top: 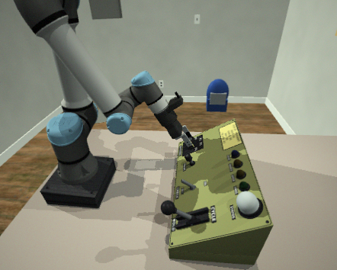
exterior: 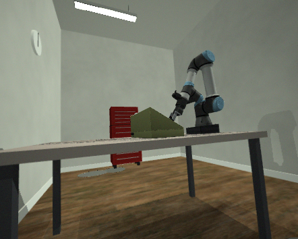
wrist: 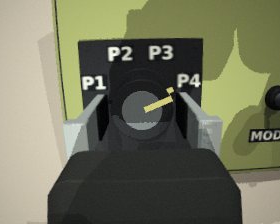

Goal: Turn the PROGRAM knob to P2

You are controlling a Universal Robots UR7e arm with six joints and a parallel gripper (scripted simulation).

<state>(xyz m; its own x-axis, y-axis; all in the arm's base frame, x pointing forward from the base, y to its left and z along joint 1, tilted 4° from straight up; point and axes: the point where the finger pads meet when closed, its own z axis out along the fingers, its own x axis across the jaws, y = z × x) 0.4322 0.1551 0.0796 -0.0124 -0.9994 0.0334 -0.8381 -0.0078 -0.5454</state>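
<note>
The mode knob lies 10 mm ahead of my hand, 120 mm to the right of it and 10 mm below it. Round my hand: olive console: 40 mm ahead, 190 mm to the right, 40 mm below; check toggle: 240 mm to the right, 20 mm below; ball-handled lever: 20 mm behind, 360 mm to the right, 10 mm below.
</note>
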